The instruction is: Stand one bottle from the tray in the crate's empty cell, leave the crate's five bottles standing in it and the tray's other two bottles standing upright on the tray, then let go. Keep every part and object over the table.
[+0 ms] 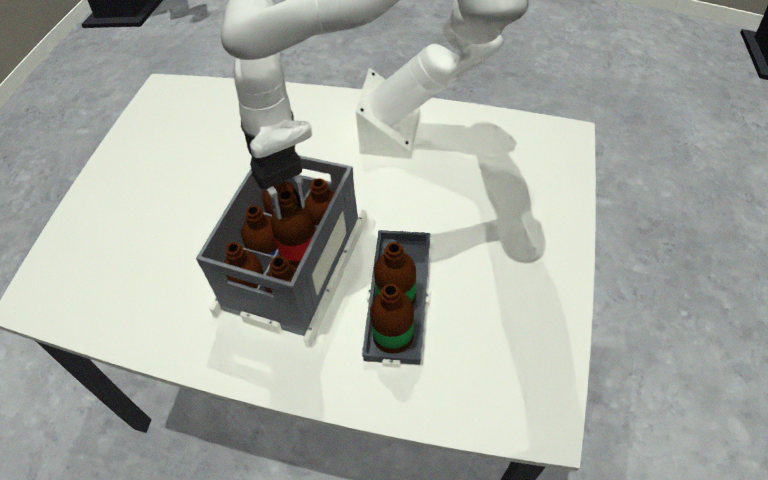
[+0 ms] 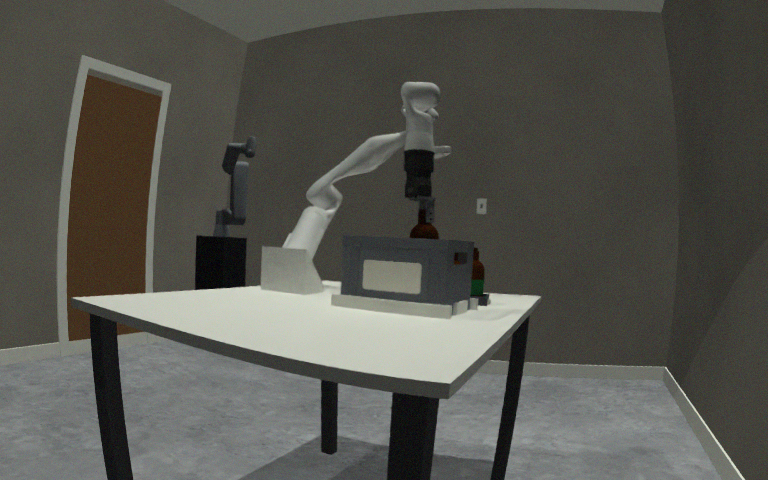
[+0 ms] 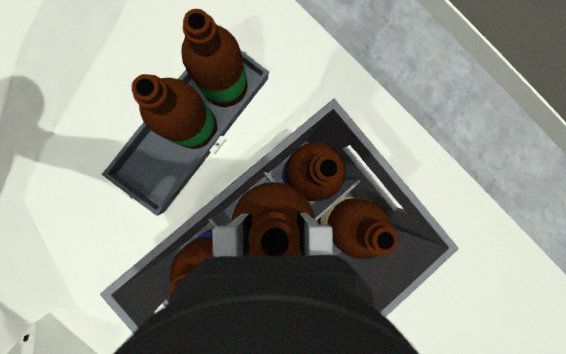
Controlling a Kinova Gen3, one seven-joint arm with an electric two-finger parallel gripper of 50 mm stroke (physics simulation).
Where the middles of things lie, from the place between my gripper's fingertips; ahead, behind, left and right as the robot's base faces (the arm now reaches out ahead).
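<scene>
There's a red-banded brown bottle (image 1: 293, 233), and it's sitting 40 mm below my hand.
</scene>
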